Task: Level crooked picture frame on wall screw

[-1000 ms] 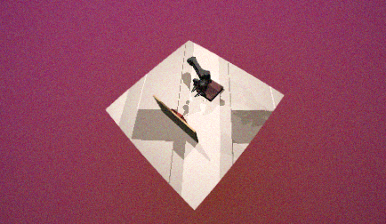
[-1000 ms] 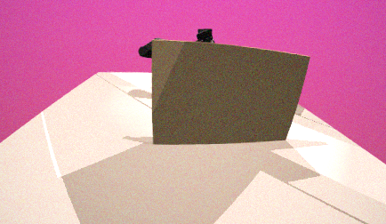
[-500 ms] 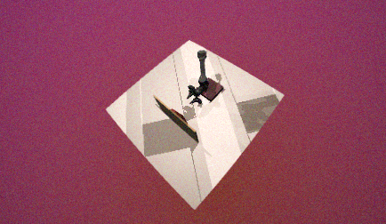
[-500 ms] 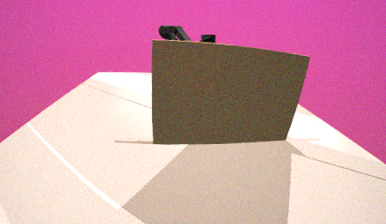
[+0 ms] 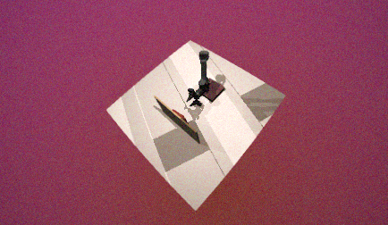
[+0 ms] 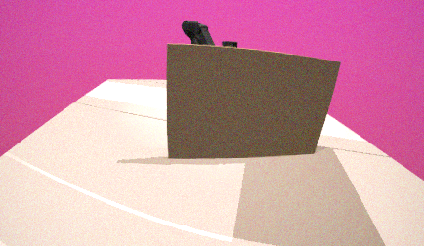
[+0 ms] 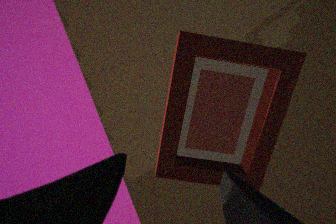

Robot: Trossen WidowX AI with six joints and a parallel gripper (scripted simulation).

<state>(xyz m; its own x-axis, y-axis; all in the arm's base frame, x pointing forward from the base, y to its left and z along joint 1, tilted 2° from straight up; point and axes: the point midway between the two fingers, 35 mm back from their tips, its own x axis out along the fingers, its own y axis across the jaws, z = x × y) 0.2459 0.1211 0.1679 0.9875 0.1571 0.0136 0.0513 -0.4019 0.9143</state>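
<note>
Now: the picture frame 120 mm ahead of my gripper tip, 40 mm to the left of it and 50 mm below it. Round my gripper tip: wall panel 140 mm ahead, 30 mm to the left, 50 mm below.
</note>
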